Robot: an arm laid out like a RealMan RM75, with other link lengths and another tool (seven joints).
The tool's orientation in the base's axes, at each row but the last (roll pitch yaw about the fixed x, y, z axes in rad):
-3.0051 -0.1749 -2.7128
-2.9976 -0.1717 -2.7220
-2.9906 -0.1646 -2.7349
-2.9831 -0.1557 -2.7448
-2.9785 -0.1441 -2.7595
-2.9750 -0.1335 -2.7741
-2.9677 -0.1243 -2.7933
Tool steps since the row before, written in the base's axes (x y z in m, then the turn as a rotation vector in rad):
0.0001 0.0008 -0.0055 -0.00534 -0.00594 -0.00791
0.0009 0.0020 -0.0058 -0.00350 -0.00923 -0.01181
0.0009 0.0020 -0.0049 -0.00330 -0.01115 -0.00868
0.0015 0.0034 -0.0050 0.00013 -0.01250 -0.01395
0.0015 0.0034 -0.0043 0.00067 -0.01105 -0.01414
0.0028 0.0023 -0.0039 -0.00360 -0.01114 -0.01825
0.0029 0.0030 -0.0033 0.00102 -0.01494 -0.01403
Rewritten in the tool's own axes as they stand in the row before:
-0.0014 0.0014 0.0052 0.00584 -0.00192 0.00941
-0.0026 0.0022 0.0052 0.00484 -0.00509 0.01370
-0.0024 0.0022 0.0043 0.00592 -0.00736 0.01101
-0.0034 0.0032 0.0041 0.00249 -0.00914 0.01616
-0.0032 0.0032 0.0034 0.00143 -0.00801 0.01601
-0.0039 0.0017 0.0032 0.00487 -0.00581 0.02031
-0.0041 0.0023 0.0025 0.00237 -0.01168 0.01671

